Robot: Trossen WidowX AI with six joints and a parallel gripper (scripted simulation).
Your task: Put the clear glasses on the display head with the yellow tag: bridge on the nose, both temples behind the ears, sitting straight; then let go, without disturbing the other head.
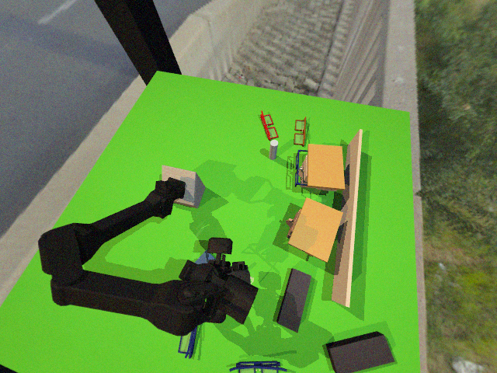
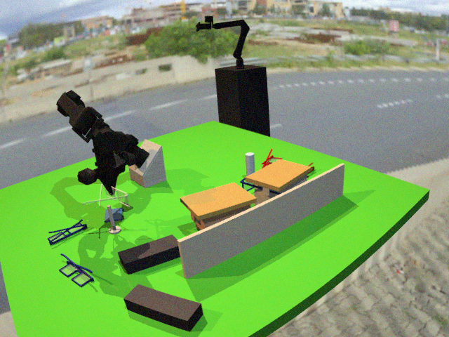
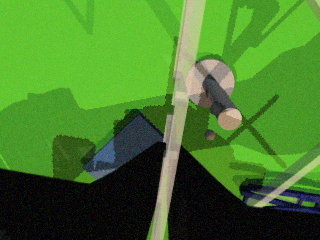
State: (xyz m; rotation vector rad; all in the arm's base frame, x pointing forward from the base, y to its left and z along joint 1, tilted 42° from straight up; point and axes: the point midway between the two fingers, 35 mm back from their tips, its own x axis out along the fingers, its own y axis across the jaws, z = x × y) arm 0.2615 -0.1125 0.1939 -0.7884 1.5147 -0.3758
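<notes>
Right now the post is 8 cm below my gripper tip, 3 cm to the right of it and 2 cm ahead of it. The rest, counted from my gripper tip: blue tile (10 cm below, 8 cm behind, 1 cm to the left); brown display head (22 cm to the left, 20 cm ahead, 5 cm below); beige wall (33 cm to the left, 33 cm ahead, 5 cm below).
</notes>
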